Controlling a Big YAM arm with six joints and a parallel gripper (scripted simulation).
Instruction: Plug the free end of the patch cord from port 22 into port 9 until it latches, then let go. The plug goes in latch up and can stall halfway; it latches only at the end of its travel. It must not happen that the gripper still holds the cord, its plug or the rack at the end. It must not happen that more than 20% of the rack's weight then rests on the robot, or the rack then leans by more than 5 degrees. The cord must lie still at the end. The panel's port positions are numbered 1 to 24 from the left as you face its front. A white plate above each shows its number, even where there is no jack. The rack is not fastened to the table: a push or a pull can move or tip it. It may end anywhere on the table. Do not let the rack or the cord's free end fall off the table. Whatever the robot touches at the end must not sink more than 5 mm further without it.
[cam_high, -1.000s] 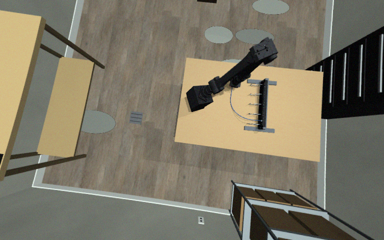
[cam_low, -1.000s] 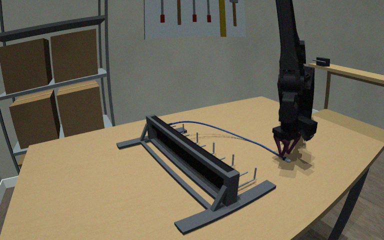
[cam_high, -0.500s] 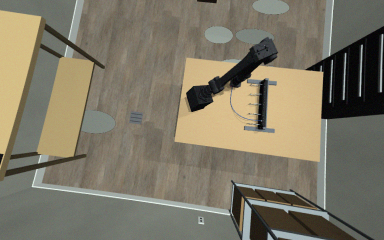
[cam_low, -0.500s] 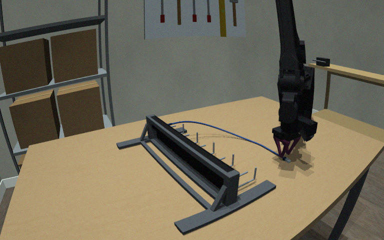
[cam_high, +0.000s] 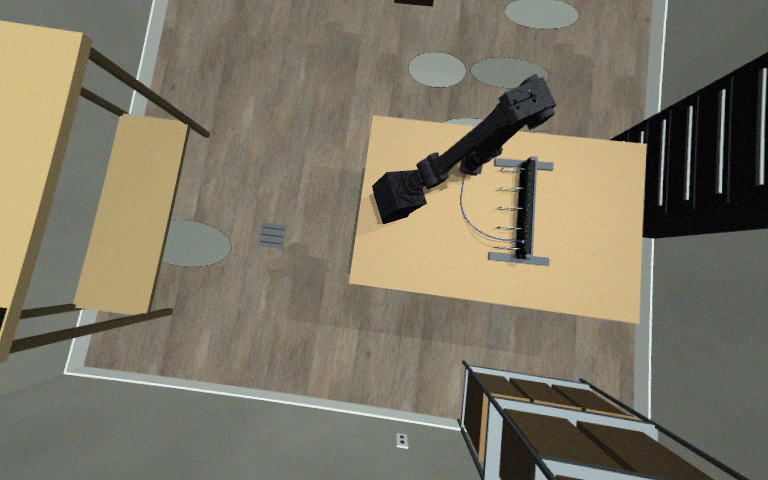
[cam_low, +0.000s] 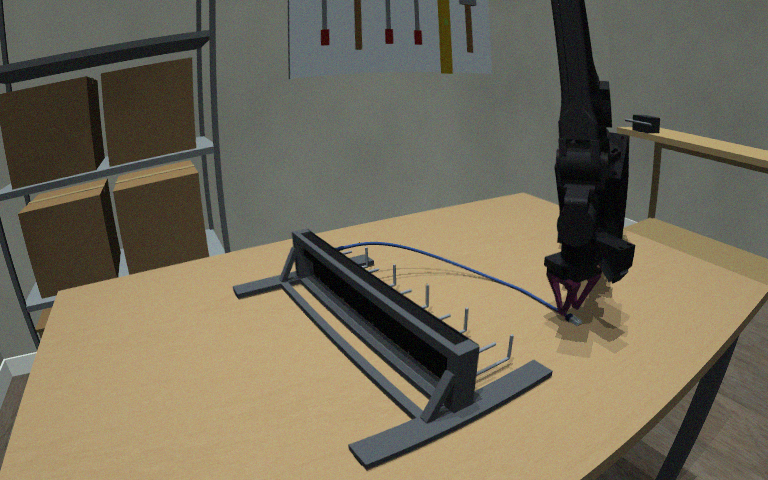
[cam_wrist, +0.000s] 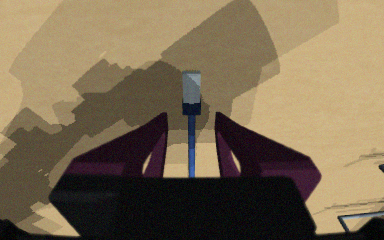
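Right now my hand is 20 mm to the right of the grey plug and 20 mm above it.
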